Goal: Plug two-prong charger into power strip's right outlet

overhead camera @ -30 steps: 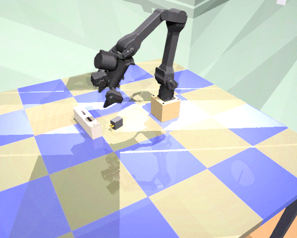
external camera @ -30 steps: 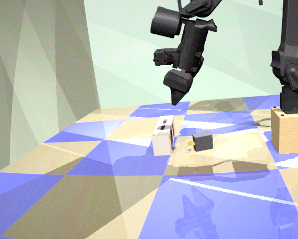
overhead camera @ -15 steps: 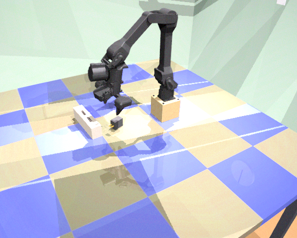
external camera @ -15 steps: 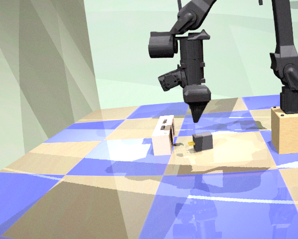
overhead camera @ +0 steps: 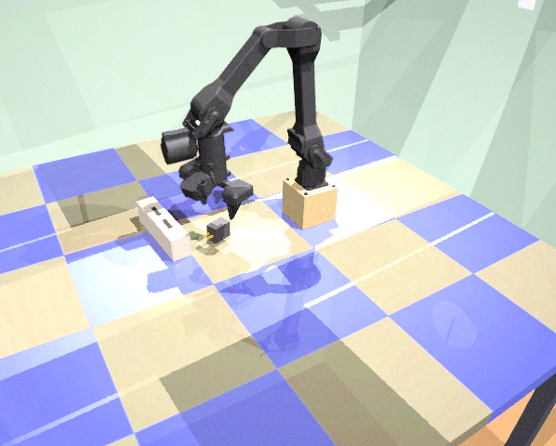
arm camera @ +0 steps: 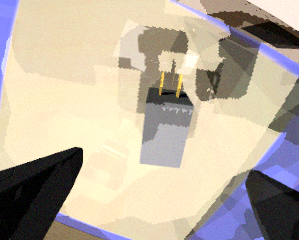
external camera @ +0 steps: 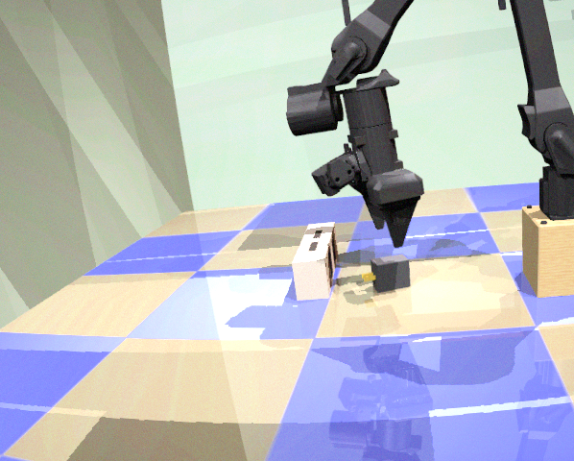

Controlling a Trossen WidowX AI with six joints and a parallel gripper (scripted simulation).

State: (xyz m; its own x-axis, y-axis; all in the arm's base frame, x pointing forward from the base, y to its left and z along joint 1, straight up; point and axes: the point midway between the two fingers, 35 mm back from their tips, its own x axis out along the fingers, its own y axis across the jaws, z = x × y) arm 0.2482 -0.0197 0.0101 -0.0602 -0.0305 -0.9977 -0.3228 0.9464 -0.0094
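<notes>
My gripper tip is 50 mm above the black two-prong charger, 20 mm short of it and 10 mm to the right of it.
</notes>
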